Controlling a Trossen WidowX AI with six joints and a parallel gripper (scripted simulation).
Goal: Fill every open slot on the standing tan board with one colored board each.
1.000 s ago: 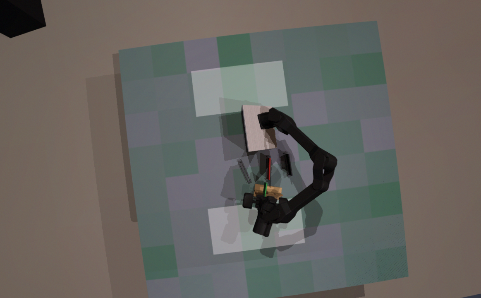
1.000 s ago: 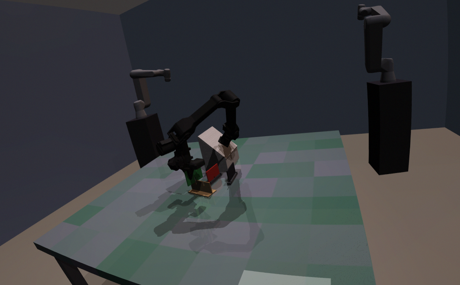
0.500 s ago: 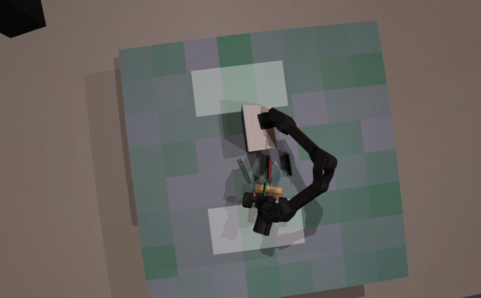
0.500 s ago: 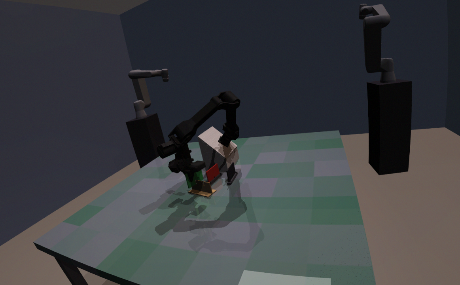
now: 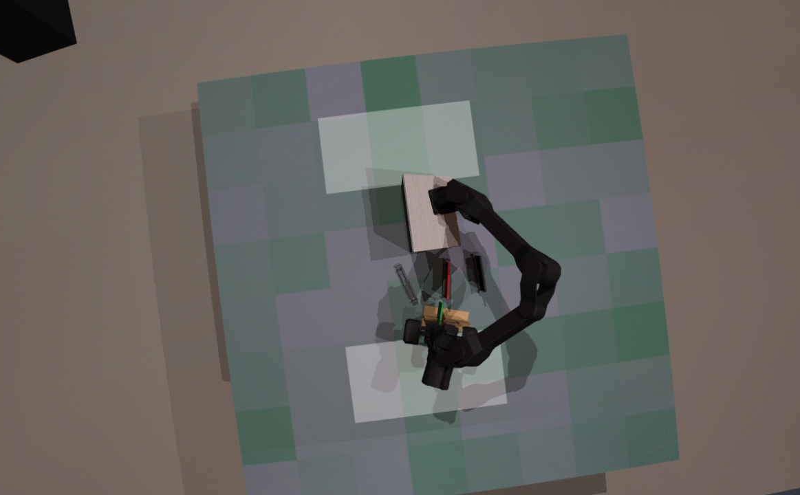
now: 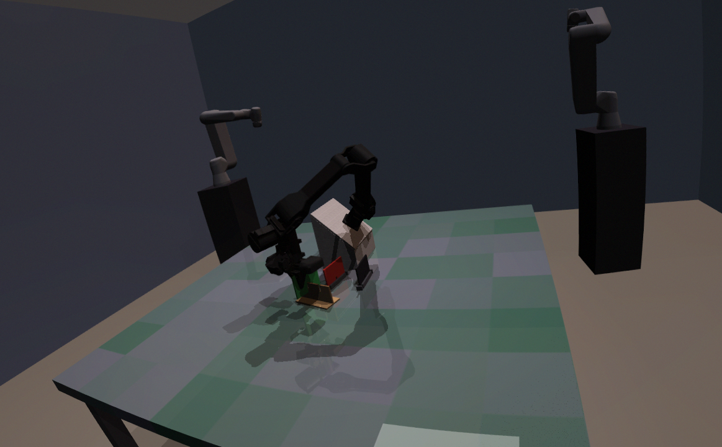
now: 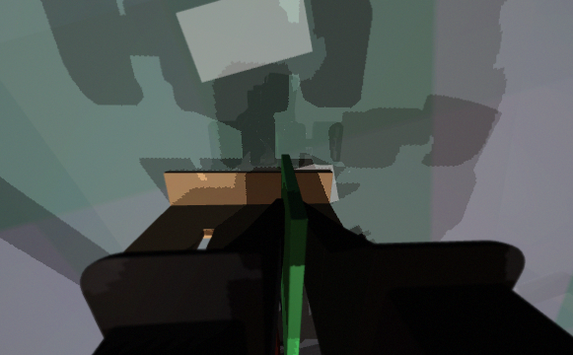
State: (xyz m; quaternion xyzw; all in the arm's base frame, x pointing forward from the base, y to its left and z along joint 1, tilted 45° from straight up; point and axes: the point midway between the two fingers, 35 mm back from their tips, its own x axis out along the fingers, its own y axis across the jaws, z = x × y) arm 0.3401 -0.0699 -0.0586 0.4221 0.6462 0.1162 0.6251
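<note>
Now: the tan board 30 mm to the left of my gripper tip, 30 mm below it and 10 mm behind it. Round my gripper tip: red board (120 mm behind, 70 mm to the left, 20 mm below); green board (20 mm behind, 10 mm to the left); black board (160 mm to the left, 120 mm behind, 20 mm below).
</note>
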